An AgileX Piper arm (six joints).
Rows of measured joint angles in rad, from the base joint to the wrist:
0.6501 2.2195 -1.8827 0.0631 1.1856 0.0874
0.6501 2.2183 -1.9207 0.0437 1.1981 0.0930
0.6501 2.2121 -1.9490 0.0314 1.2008 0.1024
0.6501 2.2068 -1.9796 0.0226 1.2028 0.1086
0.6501 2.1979 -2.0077 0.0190 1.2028 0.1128
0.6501 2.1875 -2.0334 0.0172 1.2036 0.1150
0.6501 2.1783 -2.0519 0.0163 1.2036 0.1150
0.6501 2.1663 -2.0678 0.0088 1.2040 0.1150
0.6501 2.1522 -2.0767 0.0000 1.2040 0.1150
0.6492 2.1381 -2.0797 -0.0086 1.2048 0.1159
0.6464 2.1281 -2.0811 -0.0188 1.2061 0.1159
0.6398 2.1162 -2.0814 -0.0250 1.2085 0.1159
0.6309 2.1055 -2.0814 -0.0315 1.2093 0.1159
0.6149 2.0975 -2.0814 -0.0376 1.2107 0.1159
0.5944 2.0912 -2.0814 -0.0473 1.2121 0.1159
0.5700 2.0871 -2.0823 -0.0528 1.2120 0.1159
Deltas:
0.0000 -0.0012 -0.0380 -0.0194 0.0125 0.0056
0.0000 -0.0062 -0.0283 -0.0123 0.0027 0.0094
0.0000 -0.0053 -0.0306 -0.0088 0.0020 0.0062
0.0000 -0.0089 -0.0281 -0.0036 0.0000 0.0042
0.0000 -0.0104 -0.0257 -0.0018 0.0008 0.0022
0.0000 -0.0092 -0.0185 -0.0009 0.0000 0.0000
0.0000 -0.0120 -0.0159 -0.0075 0.0004 0.0000
0.0000 -0.0141 -0.0089 -0.0088 0.0000 0.0000
-0.0009 -0.0141 -0.0030 -0.0086 0.0008 0.0009
-0.0028 -0.0100 -0.0014 -0.0102 0.0013 0.0000
-0.0066 -0.0119 -0.0003 -0.0062 0.0024 0.0000
-0.0089 -0.0107 0.0000 -0.0065 0.0008 0.0000
-0.0160 -0.0080 0.0000 -0.0061 0.0014 0.0000
-0.0205 -0.0063 0.0000 -0.0097 0.0014 0.0000
-0.0244 -0.0041 -0.0009 -0.0055 -0.0001 0.0000

